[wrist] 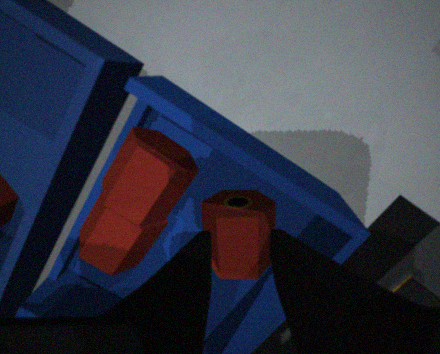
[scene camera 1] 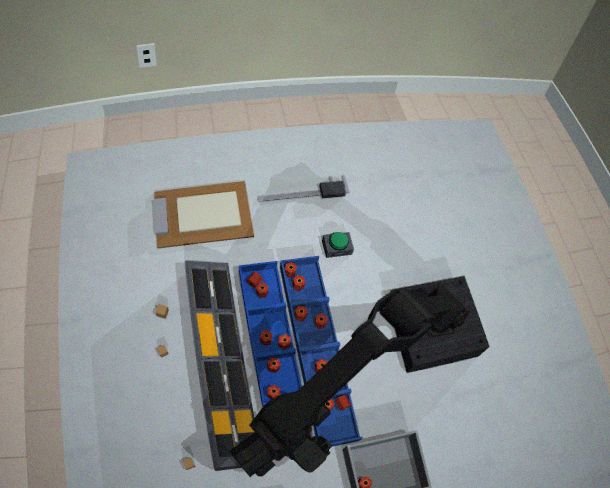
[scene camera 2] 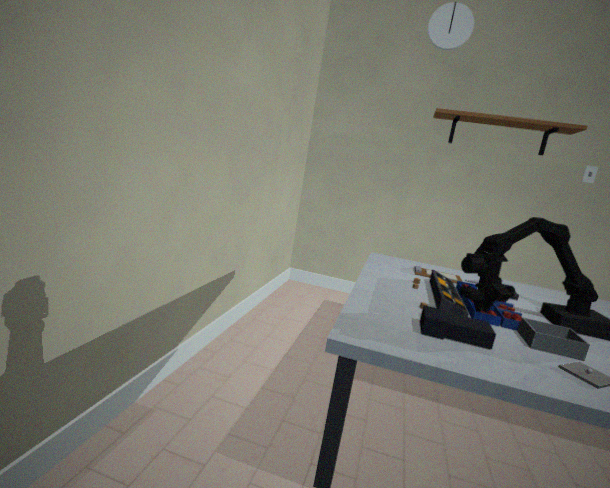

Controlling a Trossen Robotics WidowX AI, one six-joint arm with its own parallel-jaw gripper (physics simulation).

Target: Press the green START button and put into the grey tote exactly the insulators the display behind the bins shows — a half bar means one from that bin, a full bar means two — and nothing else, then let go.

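Observation:
In the wrist view my gripper (wrist: 240, 241) is shut on an upright red hexagonal insulator (wrist: 238, 232) in the nearest compartment of the blue bins (wrist: 240, 140) (scene camera 1: 280, 290), both fingers touching its sides. A second insulator (wrist: 134, 197) lies on its side next to it. In scene camera 1 my wrist (scene camera 1: 281, 442) hides that compartment. The display (scene camera 1: 191, 339) beside the bins shows a yellow half bar (scene camera 1: 207, 334) in its second row and a full bar (scene camera 1: 230, 422) in its fourth. The green START button (scene camera 1: 339, 240) sits beyond the bins. The grey tote (scene camera 1: 350, 465) holds one insulator (scene camera 1: 365, 482).
A clipboard (scene camera 1: 203, 213) and a dark hand tool (scene camera 1: 332, 189) lie at the back of the table. Small wooden cubes (scene camera 1: 161, 311) (scene camera 1: 162, 350) (scene camera 1: 188, 463) lie left of the display. The arm's base (scene camera 1: 443, 324) stands right of the bins.

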